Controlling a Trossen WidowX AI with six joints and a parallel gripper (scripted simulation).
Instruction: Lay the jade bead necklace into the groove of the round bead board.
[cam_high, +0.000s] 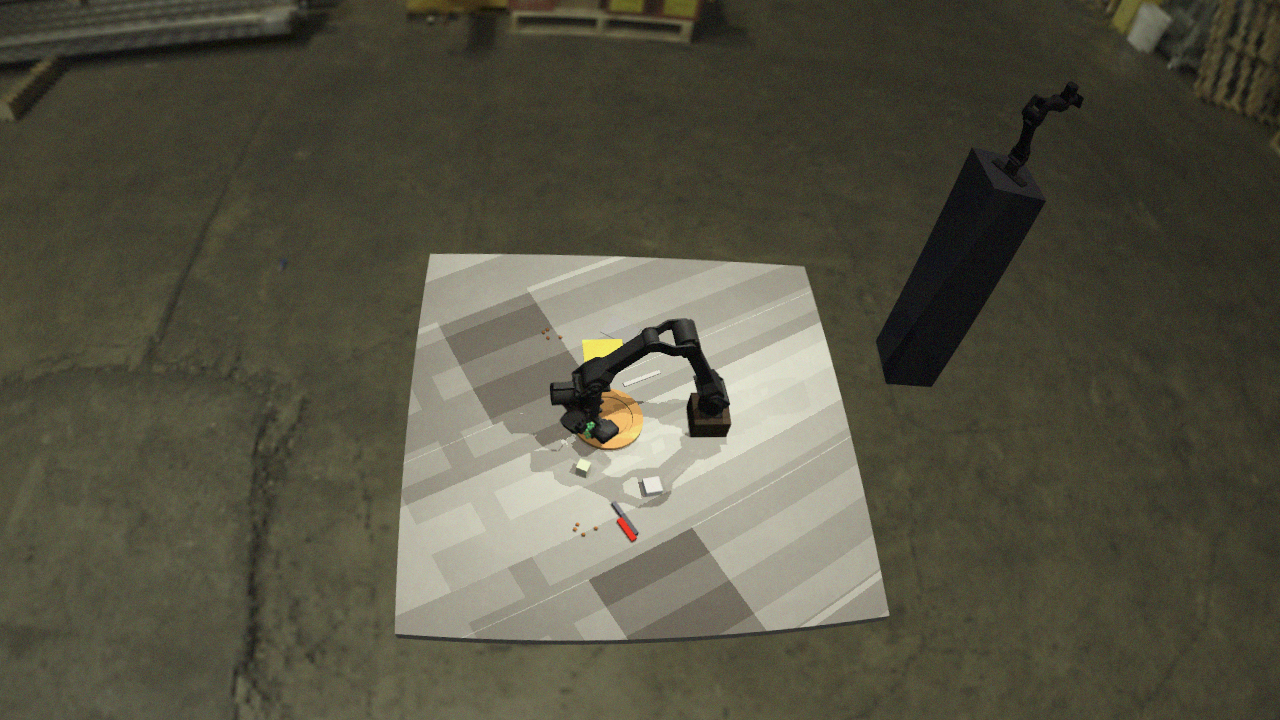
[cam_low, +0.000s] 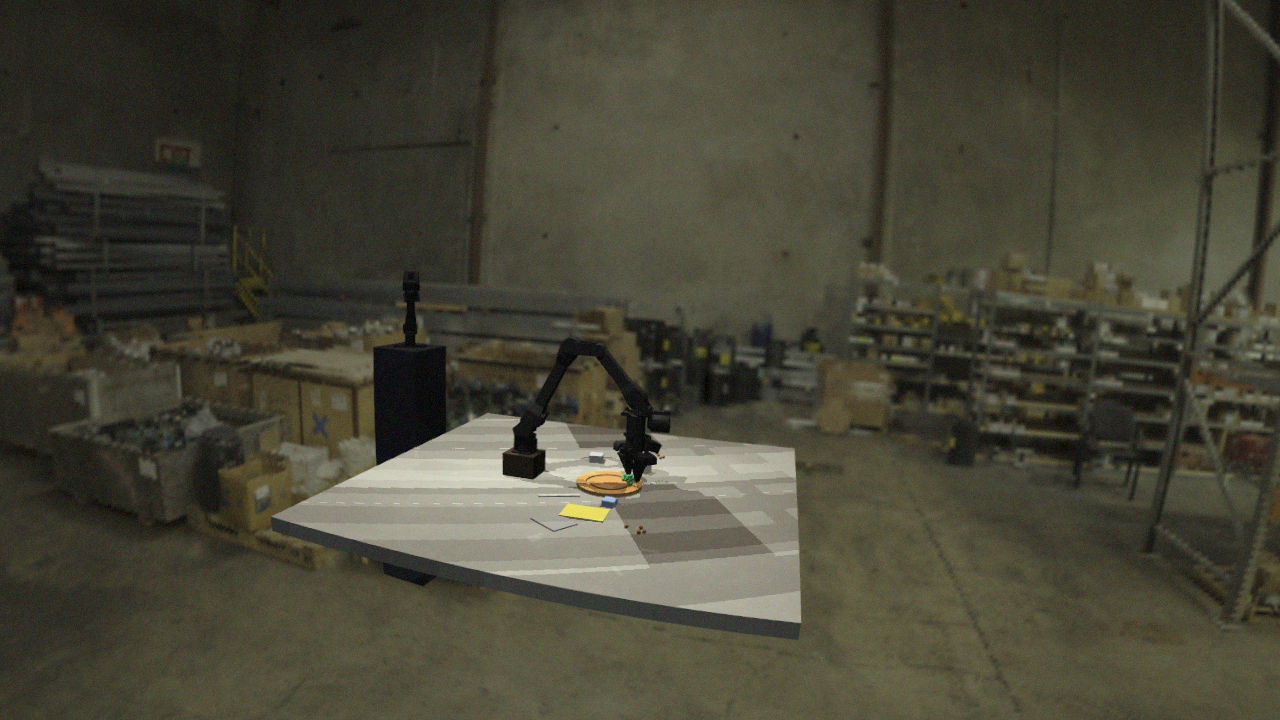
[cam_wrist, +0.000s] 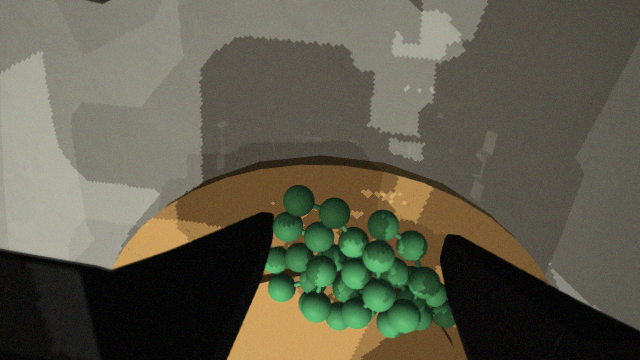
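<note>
My gripper tip is now 12 cm to the right of the cream cube. Round my gripper tip: yellow pad (29 cm to the right, 4 cm behind, 1 cm below); then white strip (20 cm to the right, 16 cm behind, 1 cm below); then blue block (20 cm to the right, 1 cm below).
</note>
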